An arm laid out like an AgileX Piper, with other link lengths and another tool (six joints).
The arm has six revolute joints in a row. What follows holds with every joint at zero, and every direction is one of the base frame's.
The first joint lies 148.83 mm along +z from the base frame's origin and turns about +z.
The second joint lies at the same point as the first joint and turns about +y.
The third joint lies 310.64 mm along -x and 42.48 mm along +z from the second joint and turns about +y.
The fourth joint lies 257.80 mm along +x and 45.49 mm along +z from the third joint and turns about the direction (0.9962, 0, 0.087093).
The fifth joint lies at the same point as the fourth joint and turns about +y.
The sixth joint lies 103.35 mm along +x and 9.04 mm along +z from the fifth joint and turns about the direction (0.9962, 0, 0.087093).
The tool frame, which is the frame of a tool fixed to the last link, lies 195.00 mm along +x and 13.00 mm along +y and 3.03 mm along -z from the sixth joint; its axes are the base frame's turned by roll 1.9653, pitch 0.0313 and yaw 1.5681 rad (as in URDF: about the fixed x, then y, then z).
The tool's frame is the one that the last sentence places.
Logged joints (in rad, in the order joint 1, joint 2, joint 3, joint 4, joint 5, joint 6), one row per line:
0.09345, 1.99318, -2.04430, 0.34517, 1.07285, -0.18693
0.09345, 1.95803, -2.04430, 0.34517, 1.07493, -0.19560
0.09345, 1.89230, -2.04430, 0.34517, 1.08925, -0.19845
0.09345, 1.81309, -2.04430, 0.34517, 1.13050, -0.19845
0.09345, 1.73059, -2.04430, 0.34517, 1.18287, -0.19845
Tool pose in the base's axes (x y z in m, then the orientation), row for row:
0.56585, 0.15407, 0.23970, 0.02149, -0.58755, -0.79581, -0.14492
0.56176, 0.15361, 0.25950, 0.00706, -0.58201, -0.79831, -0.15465
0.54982, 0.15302, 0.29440, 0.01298, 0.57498, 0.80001, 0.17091
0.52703, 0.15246, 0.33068, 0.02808, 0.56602, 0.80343, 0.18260
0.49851, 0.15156, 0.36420, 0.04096, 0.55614, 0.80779, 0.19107
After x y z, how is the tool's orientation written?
As a quaternion, w x y z.
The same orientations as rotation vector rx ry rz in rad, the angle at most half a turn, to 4 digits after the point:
-1.8210, -2.4665, -0.4492
-1.8203, -2.4968, -0.4837
1.7916, 2.4928, 0.5325
1.7471, 2.4799, 0.5636
1.7030, 2.4736, 0.5851

